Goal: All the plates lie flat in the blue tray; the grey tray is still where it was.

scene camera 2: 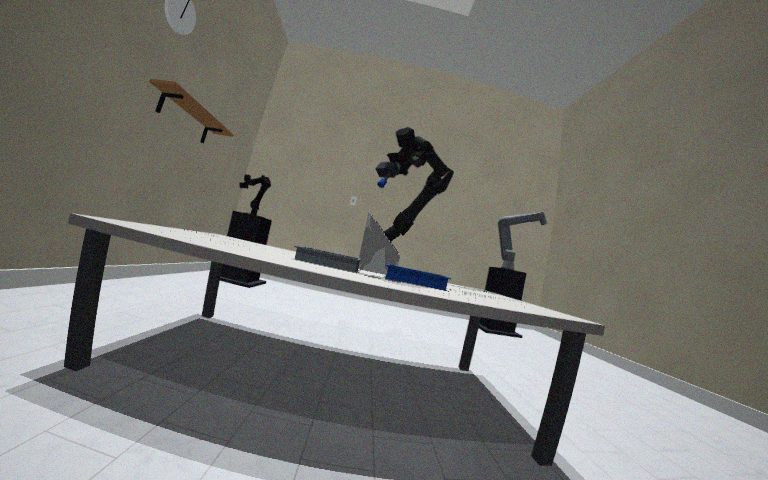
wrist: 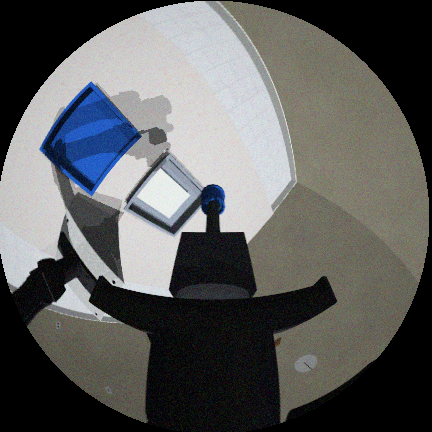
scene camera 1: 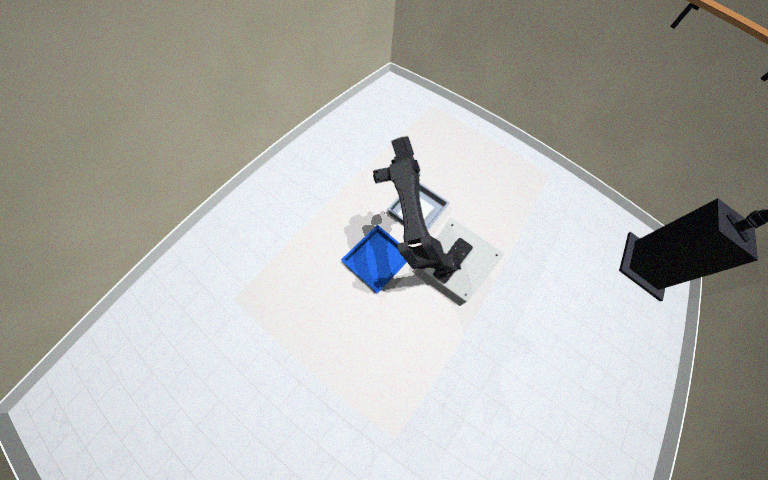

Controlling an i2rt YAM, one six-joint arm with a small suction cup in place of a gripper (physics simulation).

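Where they show: hand, its tool point: point(scene camera 2: 380, 185) point(wrist: 212, 194); arm's base, origin of its link: point(scene camera 2: 385, 238) point(wrist: 76, 263) point(scene camera 1: 452, 260).
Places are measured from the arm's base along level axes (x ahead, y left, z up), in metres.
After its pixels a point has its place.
Note:
A white square plate point(scene camera 1: 427, 210) {x 0.241, y -0.230, z -0.148 m} point(wrist: 164, 193) {x 0.292, y -0.186, z -0.148 m} lies flat in the grey tray point(scene camera 1: 439, 212) {x 0.183, y -0.247, z -0.127 m} point(scene camera 2: 327, 260) {x 0.391, y -0.207, z -0.153 m} point(wrist: 181, 177) {x 0.374, y -0.207, z -0.172 m}. The arm covers part of this tray in scene camera 1. The blue tray point(scene camera 1: 372, 259) {x 0.301, y 0.149, z -0.172 m} point(scene camera 2: 417, 277) {x 0.384, y 0.132, z -0.147 m} point(wrist: 92, 137) {x 0.287, y 0.130, z -0.172 m} stands beside the grey tray, and no plate shows inside it; shadows fall across its floor. My gripper point(scene camera 2: 381, 183) point(wrist: 213, 199), a small blue suction cup, is open with nothing on it. It hangs high above the table, well above both trays. The cup is hidden in scene camera 1. I cannot tell whether more plates lie under the visible one.
The arm's base sits on a pale, bolted mount point(scene camera 1: 472, 260) {x -0.065, y -0.037, z 0.034 m} point(scene camera 2: 376, 251) {x 0.108, y -0.032, z -0.078 m} close to both trays. A black pedestal point(scene camera 1: 679, 249) point(scene camera 2: 249, 227) with a small black arm and another pedestal point(scene camera 2: 505, 283) with a grey arm point(scene camera 2: 504, 234) stand beyond the table point(scene camera 2: 254, 263) {x 0.681, y -0.356, z -0.187 m}. A wooden shelf point(scene camera 2: 192, 107) is on the wall.

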